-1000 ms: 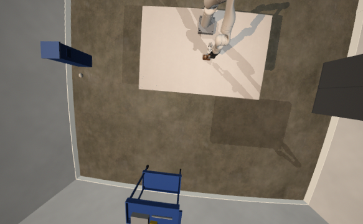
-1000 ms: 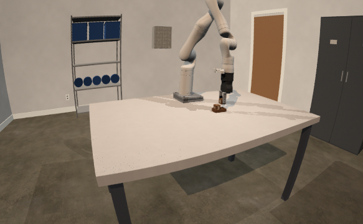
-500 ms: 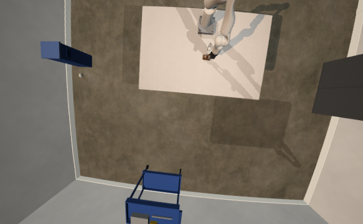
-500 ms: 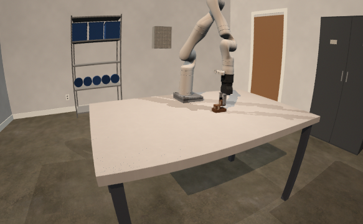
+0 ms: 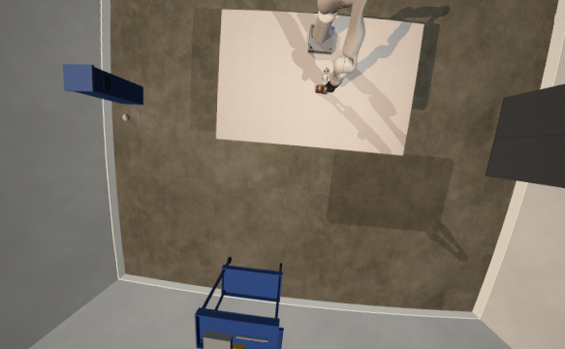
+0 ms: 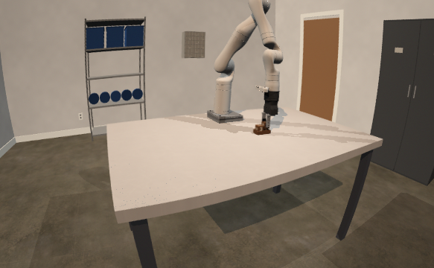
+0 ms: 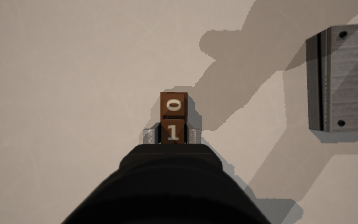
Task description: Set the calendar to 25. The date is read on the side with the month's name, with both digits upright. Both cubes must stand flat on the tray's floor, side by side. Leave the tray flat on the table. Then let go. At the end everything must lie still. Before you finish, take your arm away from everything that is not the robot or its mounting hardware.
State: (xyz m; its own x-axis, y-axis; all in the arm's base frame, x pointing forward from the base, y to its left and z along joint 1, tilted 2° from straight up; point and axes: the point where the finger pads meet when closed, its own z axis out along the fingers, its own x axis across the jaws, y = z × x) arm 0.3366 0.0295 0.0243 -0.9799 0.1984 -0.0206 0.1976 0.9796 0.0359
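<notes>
Right now the tray is 4 cm below my hand, 2 cm to the right of it and 1 cm behind it. From my hand the other things lie so: brown cube: 3 cm to the right, 3 cm below, 1 cm behind.
</notes>
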